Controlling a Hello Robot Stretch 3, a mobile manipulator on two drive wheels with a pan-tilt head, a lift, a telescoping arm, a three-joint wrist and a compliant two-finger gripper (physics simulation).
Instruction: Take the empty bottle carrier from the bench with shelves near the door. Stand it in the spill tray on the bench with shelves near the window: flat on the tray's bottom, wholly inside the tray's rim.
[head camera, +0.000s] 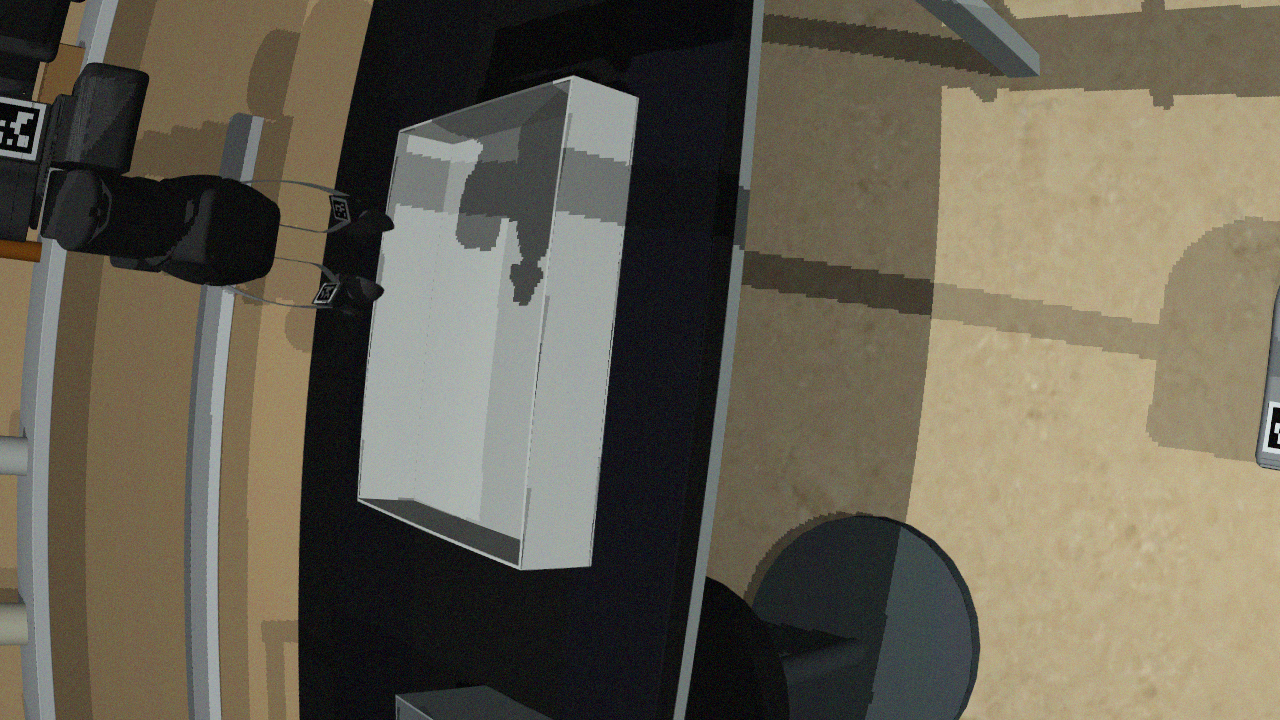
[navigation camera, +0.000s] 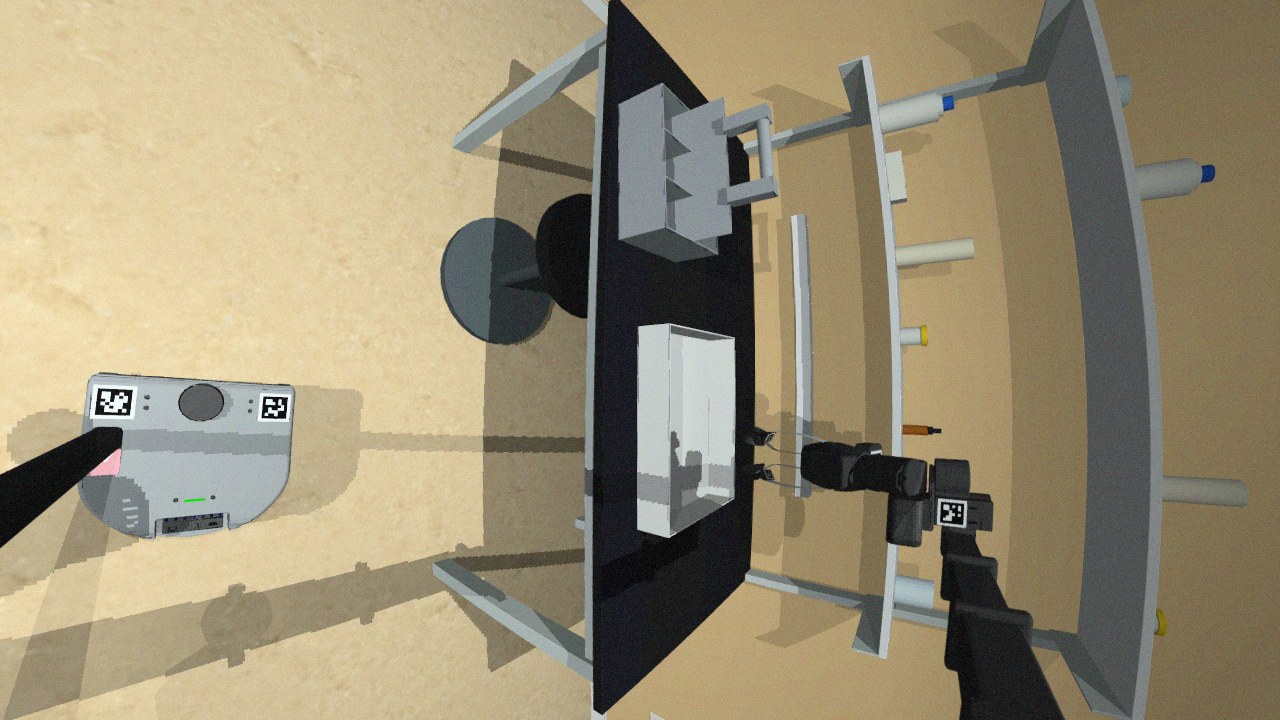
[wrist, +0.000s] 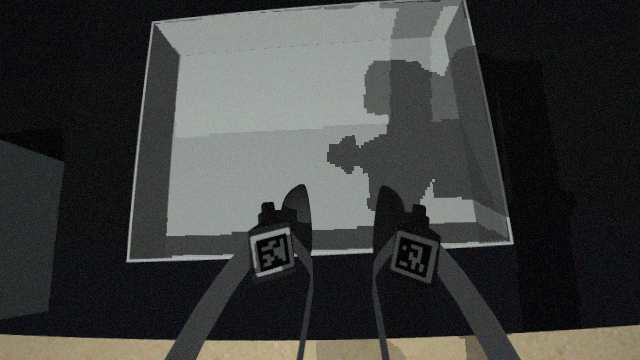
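Where they show: gripper, fingertip midpoint: (head camera: 378, 258) (navigation camera: 746, 452) (wrist: 342, 209); robot's base, origin of the base link: (navigation camera: 202, 400).
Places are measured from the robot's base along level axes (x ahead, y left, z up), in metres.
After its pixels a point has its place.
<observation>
A grey divided carrier with a raised handle (navigation camera: 644, 179) @[z 0.826, x 0.473, y -0.549 m] (head camera: 469, 704) @[z 0.815, x 0.382, y -0.721 m] (wrist: 30, 235) @[z 0.802, x 0.376, y -0.657 m] stands upright on the black bench top (navigation camera: 662, 291) @[z 0.763, x 0.302, y -0.716 m] (head camera: 429, 626) @[z 0.762, x 0.362, y -0.887 m]. Its compartments look empty. The white spill tray (navigation camera: 653, 429) @[z 0.802, x 0.005, y -0.644 m] (head camera: 572, 358) @[z 0.804, x 0.032, y -0.643 m] (wrist: 150, 150) @[z 0.816, x 0.214, y -0.767 m] sits on the same bench, apart from the carrier, and holds no object; arm shadows fall inside it. My gripper (head camera: 384, 257) @[z 0.981, x -0.023, y -0.673 m] (navigation camera: 750, 454) @[z 0.981, x -0.023, y -0.673 m] (wrist: 342, 209) @[z 0.981, x -0.023, y -0.673 m] is open with nothing between its fingers. It points down, its tips above the tray near one long rim in the wrist view. The frames do not show whether this bench is near the door or window.
A lower shelf (navigation camera: 881, 313) and an upper shelf (navigation camera: 1109, 358) @[z 1.657, x 0.175, y -1.152 m] run above the bench. They bear white bottles (navigation camera: 908, 111) @[z 1.290, x 0.810, y -1.041 m] (navigation camera: 1168, 179) @[z 1.769, x 0.531, y -1.071 m], small jars and an orange tool (navigation camera: 917, 429) @[z 1.255, x 0.007, y -1.164 m]. A round-based stool (navigation camera: 492, 277) @[z 0.031, x 0.462, y -0.738 m] (head camera: 868, 608) @[z 0.030, x 0.384, y -0.774 m] stands beside the bench. My base (navigation camera: 192, 456) @[z 0.160, x -0.103, y 0.007 m] is on the floor.
</observation>
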